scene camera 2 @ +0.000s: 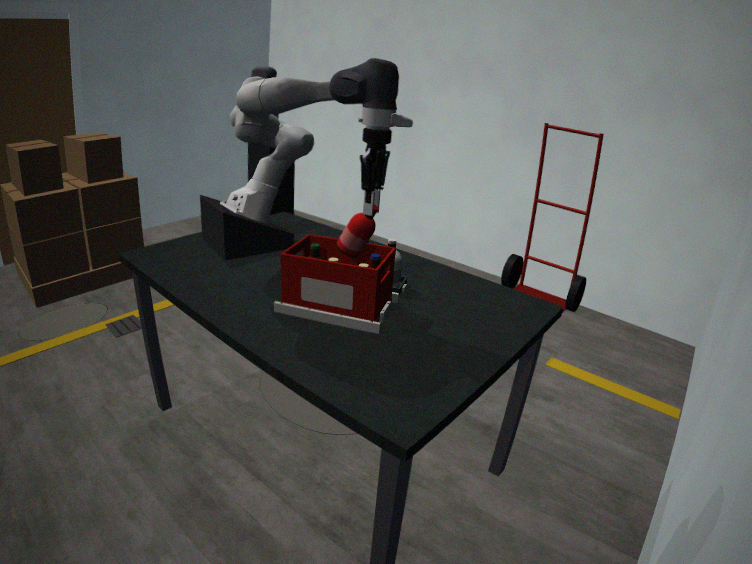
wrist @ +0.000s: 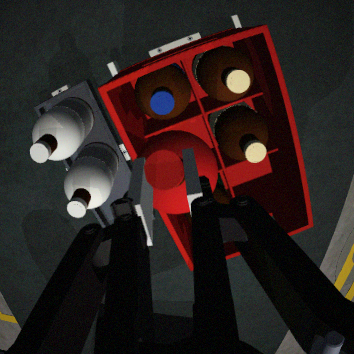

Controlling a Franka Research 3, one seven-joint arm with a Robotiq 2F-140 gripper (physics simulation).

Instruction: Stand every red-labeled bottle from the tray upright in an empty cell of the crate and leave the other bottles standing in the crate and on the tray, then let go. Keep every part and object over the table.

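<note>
My gripper (scene camera 2: 371, 207) (wrist: 166, 169) is shut on the neck of a red bottle (scene camera 2: 358, 229) (wrist: 175, 200). The bottle leans, with its upper body above the red crate (scene camera 2: 291, 276) (wrist: 252, 179); its lower end is hidden. In the crate stand a blue-capped bottle (scene camera 2: 375, 259) (wrist: 162, 102), two cream-capped bottles (scene camera 2: 333, 261) (wrist: 238, 81) (wrist: 255, 152) and a green-capped bottle (scene camera 2: 315, 249), mostly hidden behind a finger in the wrist view. Two white bottles (wrist: 59, 132) (wrist: 90, 182) stand on the grey tray (wrist: 117, 200) beside the crate.
White brackets (scene camera 2: 328, 316) (wrist: 175, 44) border the crate on the dark table (scene camera 2: 242, 315). A black angled panel (scene camera 2: 236, 239) stands by the arm's base. Cardboard boxes (scene camera 2: 54, 212) and a red hand truck (scene camera 2: 561, 206) stand off the table.
</note>
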